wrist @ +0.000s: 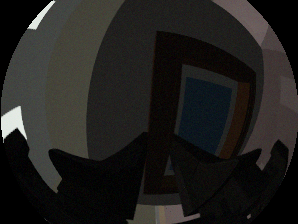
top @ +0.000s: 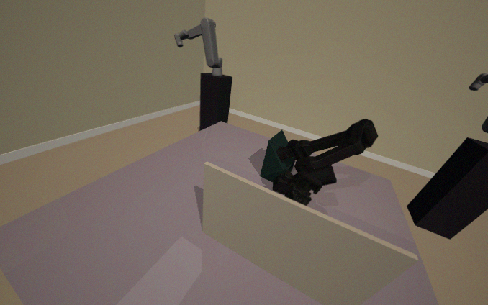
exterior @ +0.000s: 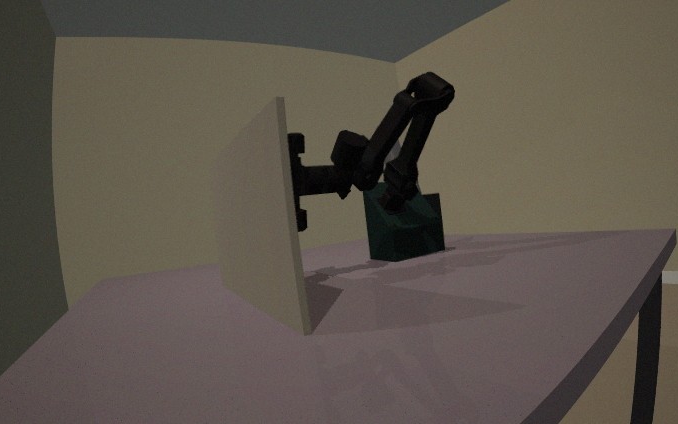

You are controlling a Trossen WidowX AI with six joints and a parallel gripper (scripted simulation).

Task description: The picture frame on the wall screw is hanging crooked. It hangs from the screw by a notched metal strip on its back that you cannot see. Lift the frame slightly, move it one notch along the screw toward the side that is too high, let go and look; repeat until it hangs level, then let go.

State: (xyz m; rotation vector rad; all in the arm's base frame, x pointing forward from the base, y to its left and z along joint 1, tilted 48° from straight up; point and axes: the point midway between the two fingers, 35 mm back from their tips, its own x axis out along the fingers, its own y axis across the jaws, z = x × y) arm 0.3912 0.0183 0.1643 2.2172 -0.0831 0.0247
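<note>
Now: the picture frame 5 cm below my gripper tip, 1 cm to the right of it and 1 cm ahead of it. Also, from my gripper tip: beige wall panel 6 cm below, 2 cm ahead, 1 cm to the right.
</note>
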